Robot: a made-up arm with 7 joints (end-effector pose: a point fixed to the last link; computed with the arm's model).
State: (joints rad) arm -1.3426 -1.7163 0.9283 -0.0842 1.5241 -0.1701 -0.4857
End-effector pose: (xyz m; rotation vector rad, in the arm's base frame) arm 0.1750 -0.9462 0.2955 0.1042 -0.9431 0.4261
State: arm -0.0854 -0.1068 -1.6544 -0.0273 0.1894 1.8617 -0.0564
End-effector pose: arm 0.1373 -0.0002 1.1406 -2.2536 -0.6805 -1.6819
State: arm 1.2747 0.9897 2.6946 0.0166 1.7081 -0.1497 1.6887
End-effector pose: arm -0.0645 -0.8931 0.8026 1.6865 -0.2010 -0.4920
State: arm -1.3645 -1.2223 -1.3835 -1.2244 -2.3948 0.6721 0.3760
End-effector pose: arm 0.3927 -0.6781 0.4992 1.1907 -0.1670 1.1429
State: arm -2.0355 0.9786 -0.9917 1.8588 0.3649 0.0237 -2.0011
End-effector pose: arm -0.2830 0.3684 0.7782 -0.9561 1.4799 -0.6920
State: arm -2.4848 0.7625 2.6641 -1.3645 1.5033 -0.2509 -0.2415
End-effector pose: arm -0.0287 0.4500 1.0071 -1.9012 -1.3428 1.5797
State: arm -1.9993 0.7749 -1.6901 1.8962 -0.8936 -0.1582 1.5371
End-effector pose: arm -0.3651 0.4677 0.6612 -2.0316 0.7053 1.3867
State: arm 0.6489 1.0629 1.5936 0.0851 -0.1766 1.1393 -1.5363
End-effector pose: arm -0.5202 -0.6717 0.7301 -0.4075 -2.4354 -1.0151
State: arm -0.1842 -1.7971 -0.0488 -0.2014 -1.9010 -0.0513 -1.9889
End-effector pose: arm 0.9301 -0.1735 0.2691 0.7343 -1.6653 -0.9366
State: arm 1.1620 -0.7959 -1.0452 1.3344 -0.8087 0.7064 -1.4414
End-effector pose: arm 0.6095 0.5182 0.6723 2.0293 -0.8837 -0.6111
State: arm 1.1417 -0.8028 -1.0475 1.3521 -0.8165 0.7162 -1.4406
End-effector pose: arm 0.6219 0.5044 0.6619 2.0019 -0.9016 -0.6266
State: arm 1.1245 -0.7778 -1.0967 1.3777 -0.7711 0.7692 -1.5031
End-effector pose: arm 0.6352 0.4693 0.6867 2.0011 -0.9011 -0.6601
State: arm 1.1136 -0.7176 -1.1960 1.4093 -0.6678 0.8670 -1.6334
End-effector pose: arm 0.6424 0.4088 0.7503 2.0412 -0.8819 -0.6916
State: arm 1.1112 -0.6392 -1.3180 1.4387 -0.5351 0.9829 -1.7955
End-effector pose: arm 0.6336 0.3323 0.8311 2.1143 -0.8589 -0.6850
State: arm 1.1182 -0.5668 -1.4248 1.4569 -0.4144 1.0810 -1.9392
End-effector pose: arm 0.6106 0.2626 0.9002 2.1896 -0.8466 -0.6383
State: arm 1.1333 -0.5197 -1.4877 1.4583 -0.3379 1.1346 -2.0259
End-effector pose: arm 0.5878 0.2236 0.9417 2.2434 -0.8376 -0.5871
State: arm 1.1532 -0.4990 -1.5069 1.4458 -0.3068 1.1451 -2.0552
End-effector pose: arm 0.5740 0.2177 0.9603 2.2767 -0.8191 -0.5546
